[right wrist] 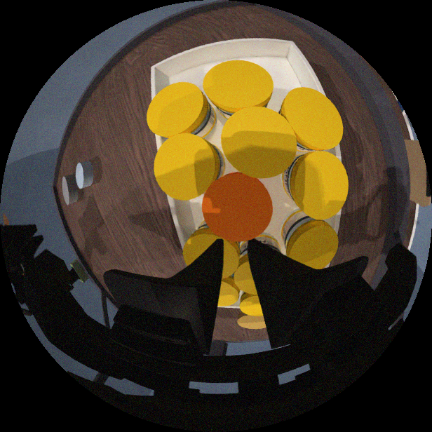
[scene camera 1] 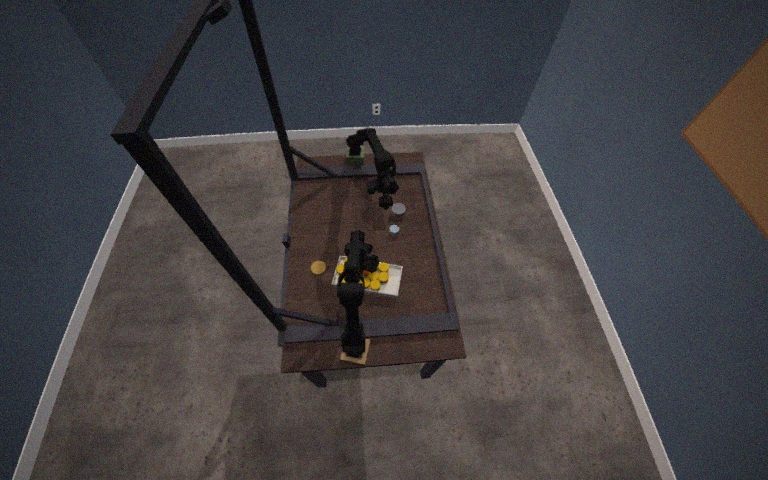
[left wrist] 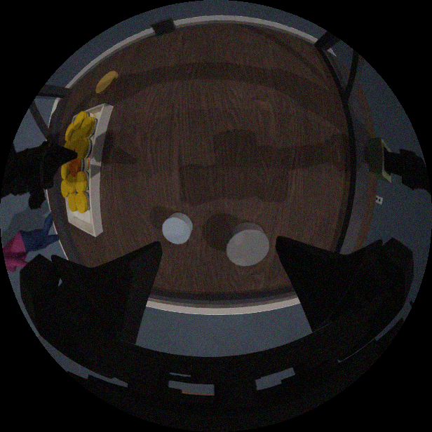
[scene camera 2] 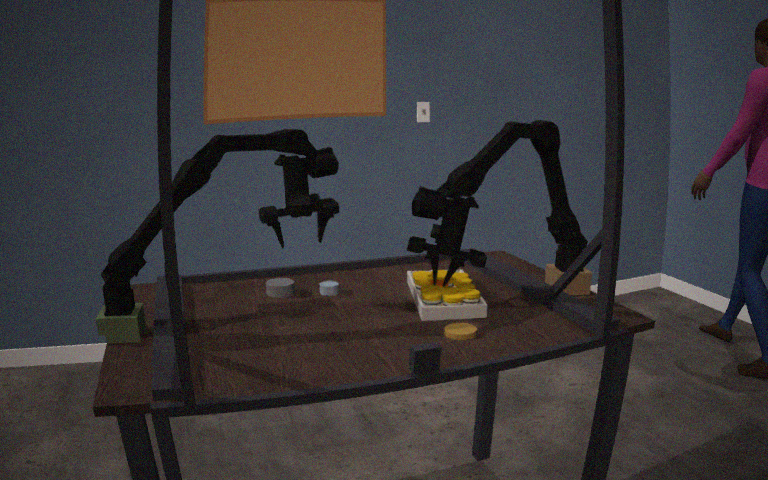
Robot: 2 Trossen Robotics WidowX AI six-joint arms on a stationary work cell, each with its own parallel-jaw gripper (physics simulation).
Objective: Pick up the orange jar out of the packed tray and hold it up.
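Places are measured from the left arm's base along level axes (x ahead, y left, z up), in centimetres.
Pixels of known places: left gripper, between the fingertips: [scene camera 2: 301,245]; right gripper, between the fingertips: [scene camera 2: 438,286]; left arm's base, origin of its link: [scene camera 1: 355,151] [scene camera 2: 119,310]; right arm's base, origin of its link: [scene camera 1: 355,349].
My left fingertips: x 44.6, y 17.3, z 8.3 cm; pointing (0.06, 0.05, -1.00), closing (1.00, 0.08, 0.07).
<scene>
For each thing: its top centre in the pictures, then the offset to it from my left fingertips.
- white tray, centre of its top: [scene camera 2: 444,286] [scene camera 1: 367,274] dx +33.6, dy -7.4, dz -10.8 cm
- grey cylinder, centre of its top: [scene camera 2: 280,282] [scene camera 1: 398,208] dx -5.2, dy +7.5, dz -11.0 cm
- flat tan disc, centre of its top: [scene camera 2: 460,328] [scene camera 1: 318,267] dx +29.2, dy -30.8, dz -12.8 cm
The orange jar [left wrist: 75,167] [right wrist: 237,206] stands among several yellow-lidded jars [scene camera 1: 384,267] [scene camera 2: 431,295] [right wrist: 237,86] in the white tray [scene camera 1: 390,291] [scene camera 2: 453,311] [left wrist: 102,220]. Its orange lid faces up. My right gripper [scene camera 2: 440,283] [right wrist: 235,244] points down over the tray; its fingertips stand a narrow gap apart with nothing between them. In the right wrist view they show at the lower edge of the orange lid; I cannot tell whether they touch it. My left gripper [scene camera 2: 301,244] [left wrist: 219,245] is wide open and empty, high above the table, away from the tray.
A grey cylinder [scene camera 1: 398,209] [scene camera 2: 280,287] [left wrist: 247,247] and a smaller light blue one [scene camera 1: 394,229] [scene camera 2: 329,288] [left wrist: 176,228] stand on the table near the left gripper. A flat tan disc [scene camera 1: 318,267] [scene camera 2: 460,330] [left wrist: 106,82] lies beside the tray. Dark frame posts rise at the table's edge.
</scene>
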